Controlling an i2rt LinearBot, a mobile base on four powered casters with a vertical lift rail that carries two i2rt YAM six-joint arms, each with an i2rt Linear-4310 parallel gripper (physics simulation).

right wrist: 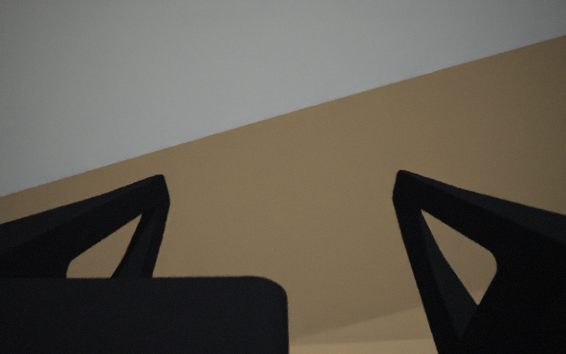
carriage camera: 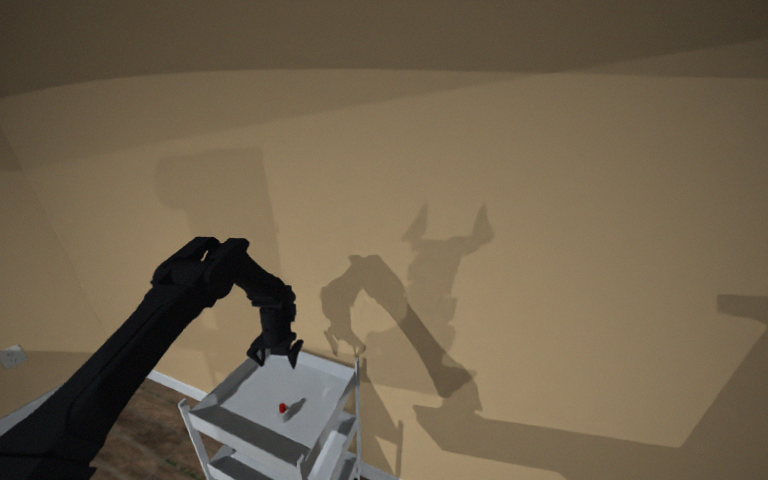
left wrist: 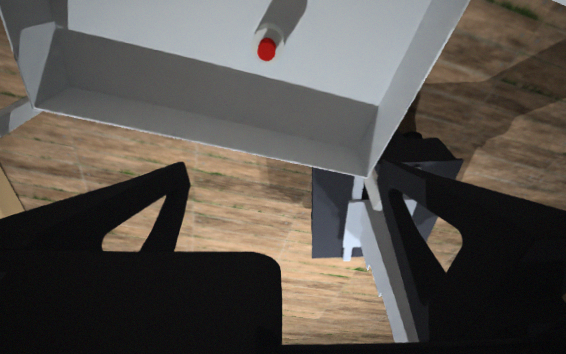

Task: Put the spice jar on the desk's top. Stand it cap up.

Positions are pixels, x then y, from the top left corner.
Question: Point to a white three-tier cart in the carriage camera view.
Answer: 241, 412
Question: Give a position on a spice jar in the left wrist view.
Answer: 267, 45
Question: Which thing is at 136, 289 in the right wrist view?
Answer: My right gripper.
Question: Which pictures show my left gripper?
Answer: The carriage camera view and the left wrist view only.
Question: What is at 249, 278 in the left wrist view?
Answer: My left gripper.
